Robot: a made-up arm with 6 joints.
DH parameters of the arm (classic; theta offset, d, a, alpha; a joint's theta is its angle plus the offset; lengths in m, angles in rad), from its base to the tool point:
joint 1: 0 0.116 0 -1.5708
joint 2: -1.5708 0 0.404 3.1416
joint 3: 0 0 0 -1.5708
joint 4: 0 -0.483 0 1.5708
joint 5: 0 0.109 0 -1.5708
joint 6: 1.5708 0 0 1.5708
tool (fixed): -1.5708 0 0 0
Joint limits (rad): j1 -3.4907..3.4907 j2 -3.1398..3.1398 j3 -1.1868..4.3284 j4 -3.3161..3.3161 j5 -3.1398..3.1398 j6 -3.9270..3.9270
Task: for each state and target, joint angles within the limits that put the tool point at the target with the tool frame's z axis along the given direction. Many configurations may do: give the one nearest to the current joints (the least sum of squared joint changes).
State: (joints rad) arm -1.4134 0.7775 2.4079 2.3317 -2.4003 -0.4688
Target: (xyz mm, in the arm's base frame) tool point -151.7 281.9 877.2 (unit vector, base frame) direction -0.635 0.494 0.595
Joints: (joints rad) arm -0.9009 0.0556 2.1916 2.1117 -1.9239 -0.1953
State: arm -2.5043 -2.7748 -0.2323 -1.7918 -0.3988 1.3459
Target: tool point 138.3 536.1 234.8 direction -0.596 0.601 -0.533
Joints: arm -1.7614 -2.3799 -0.0106 -1.8901 0.0684 1.1149
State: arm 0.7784 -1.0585 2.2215 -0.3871 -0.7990 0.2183
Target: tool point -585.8 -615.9 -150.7 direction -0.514 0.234 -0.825
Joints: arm 0.6847 -1.7858 1.7858 -0.2121 -0.8280 0.6829
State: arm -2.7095 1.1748 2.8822 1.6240 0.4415 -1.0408
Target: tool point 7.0 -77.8 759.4 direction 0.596 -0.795 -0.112
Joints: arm -2.5680 0.9205 2.9394 2.2580 0.1016 -0.7961
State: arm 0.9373 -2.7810 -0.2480 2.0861 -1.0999 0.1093
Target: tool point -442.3 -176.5 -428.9 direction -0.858 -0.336 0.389
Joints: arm 0.5184 -3.1377 0.1171 2.2194 -1.1345 0.3148
